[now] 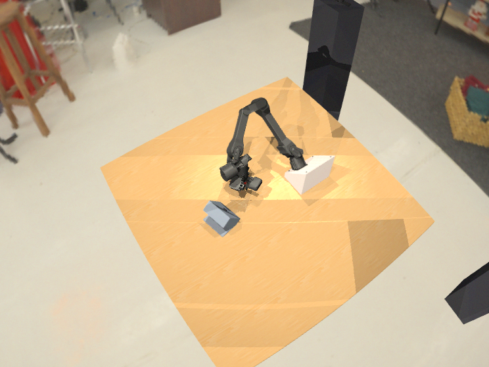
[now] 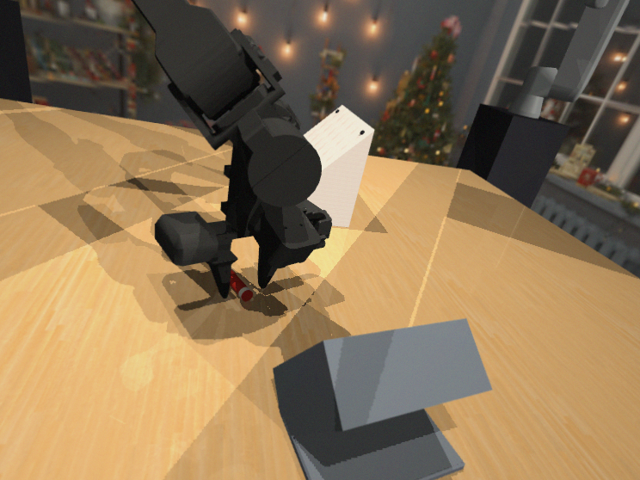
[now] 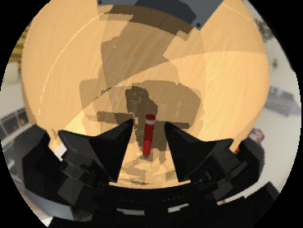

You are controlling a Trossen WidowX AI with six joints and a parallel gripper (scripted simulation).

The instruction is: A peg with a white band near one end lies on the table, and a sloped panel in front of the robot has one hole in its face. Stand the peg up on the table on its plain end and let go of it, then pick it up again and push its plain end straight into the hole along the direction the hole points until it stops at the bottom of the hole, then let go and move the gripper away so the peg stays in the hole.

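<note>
The red peg lies 1 cm to the right of my gripper tip and 1 cm behind it. Round my gripper tip: grey sloped panel (17 cm ahead, 10 cm to the left, 5 cm above).
</note>
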